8 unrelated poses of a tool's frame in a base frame.
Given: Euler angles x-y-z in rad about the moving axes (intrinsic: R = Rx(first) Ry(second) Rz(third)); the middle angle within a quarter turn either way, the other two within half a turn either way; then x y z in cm.
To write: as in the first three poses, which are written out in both.
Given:
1: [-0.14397 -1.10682 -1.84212 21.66 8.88 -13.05]
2: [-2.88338 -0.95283 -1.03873 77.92 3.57 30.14]
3: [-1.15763 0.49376 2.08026 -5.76 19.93 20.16]
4: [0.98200 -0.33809 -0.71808 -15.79 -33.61 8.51]
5: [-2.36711 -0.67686 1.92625 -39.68 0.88 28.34]
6: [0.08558 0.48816 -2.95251 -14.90 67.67 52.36]
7: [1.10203 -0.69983 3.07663 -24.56 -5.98 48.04]
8: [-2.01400 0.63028 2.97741 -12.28 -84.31 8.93]
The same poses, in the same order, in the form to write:
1: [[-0.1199 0.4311 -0.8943 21.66], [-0.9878 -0.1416 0.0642 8.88], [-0.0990 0.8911 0.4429 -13.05], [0 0 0 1]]
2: [[0.2939 0.4993 -0.8151 77.92], [0.9388 -0.3111 0.1479 3.57], [-0.1797 -0.8086 -0.5602 30.14], [0 0 0 1]]
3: [[-0.4295 -0.7687 0.4739 -5.76], [0.5622 0.1831 0.8065 19.93], [-0.7067 0.6128 0.3536 20.16], [0 0 0 1]]
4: [[0.7104 0.6207 -0.3317 -15.79], [-0.5731 0.2367 -0.7845 -33.61], [-0.4084 0.7475 0.5239 8.51], [0 0 0 1]]
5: [[-0.2713 -0.7308 -0.6263 -39.68], [-0.8225 -0.1619 0.5452 0.88], [-0.4998 0.6631 -0.5572 28.34], [0 0 0 1]]
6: [[-0.8675 0.1660 0.4690 -14.90], [-0.2266 -0.9710 -0.0755 67.67], [0.4429 -0.1718 0.8800 52.36], [0 0 0 1]]
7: [[-0.7633 -0.0497 -0.6441 -24.56], [0.6027 -0.4135 -0.6824 -5.98], [-0.2325 -0.9091 0.3456 48.04], [0 0 0 1]]
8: [[-0.7970 -0.1320 0.5894 -12.28], [0.4552 0.5101 0.7298 -84.31], [-0.3970 0.8499 -0.3464 8.93], [0 0 0 1]]
